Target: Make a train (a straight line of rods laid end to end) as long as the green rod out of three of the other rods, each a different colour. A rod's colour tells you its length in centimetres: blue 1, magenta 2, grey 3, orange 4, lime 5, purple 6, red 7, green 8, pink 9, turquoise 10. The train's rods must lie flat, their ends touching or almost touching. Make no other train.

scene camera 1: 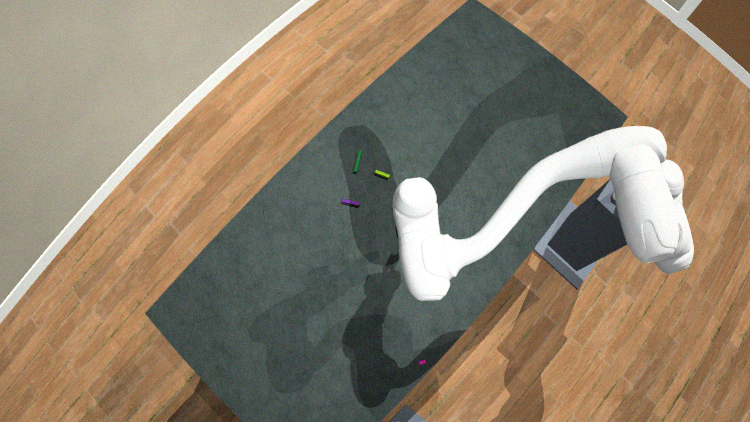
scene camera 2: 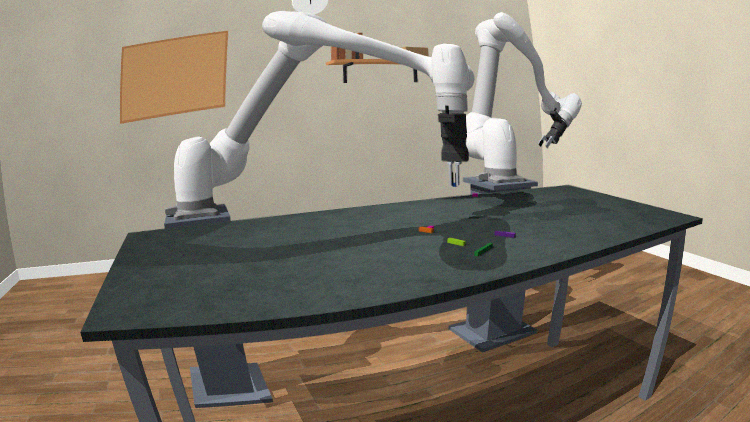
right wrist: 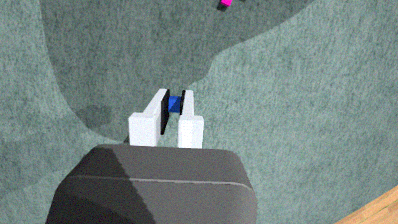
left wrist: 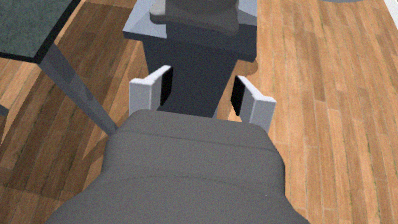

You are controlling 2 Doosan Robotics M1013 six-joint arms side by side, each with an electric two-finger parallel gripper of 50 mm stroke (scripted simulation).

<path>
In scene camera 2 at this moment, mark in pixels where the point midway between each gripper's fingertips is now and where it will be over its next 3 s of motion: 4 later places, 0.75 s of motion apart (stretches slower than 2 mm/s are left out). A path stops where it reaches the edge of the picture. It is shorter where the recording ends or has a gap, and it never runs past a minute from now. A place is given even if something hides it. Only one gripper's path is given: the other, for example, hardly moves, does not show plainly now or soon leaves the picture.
The right gripper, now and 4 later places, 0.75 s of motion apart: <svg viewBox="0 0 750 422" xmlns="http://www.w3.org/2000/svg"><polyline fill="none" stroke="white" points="454,185 454,204 454,218 454,220 454,192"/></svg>
</path>
